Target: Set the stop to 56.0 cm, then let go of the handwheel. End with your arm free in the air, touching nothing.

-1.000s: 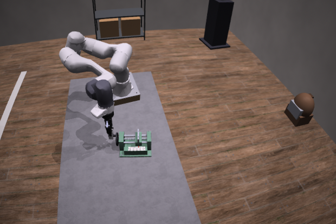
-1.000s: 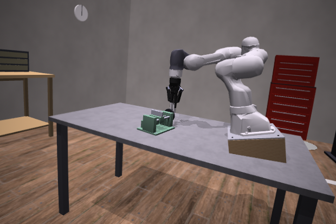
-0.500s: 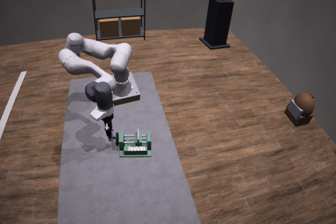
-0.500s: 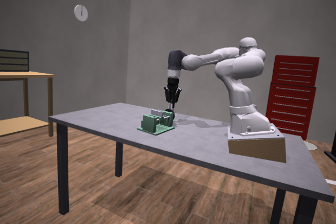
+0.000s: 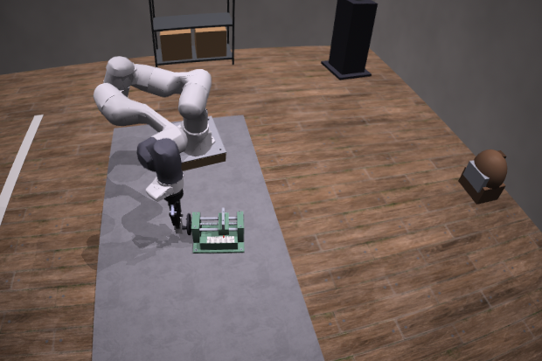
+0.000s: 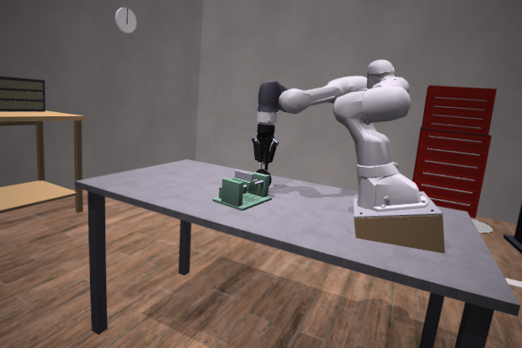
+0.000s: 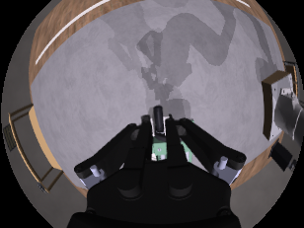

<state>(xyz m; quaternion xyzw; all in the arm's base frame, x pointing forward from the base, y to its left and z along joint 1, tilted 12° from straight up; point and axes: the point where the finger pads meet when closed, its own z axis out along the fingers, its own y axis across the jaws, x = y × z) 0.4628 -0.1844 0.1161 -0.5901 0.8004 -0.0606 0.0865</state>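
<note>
Right now my hand is 2 cm to the right of the black handwheel and 2 cm above it. From my hand the other things lie so: stop carriage 4 cm ahead, 17 cm to the left, 1 cm below.
</note>
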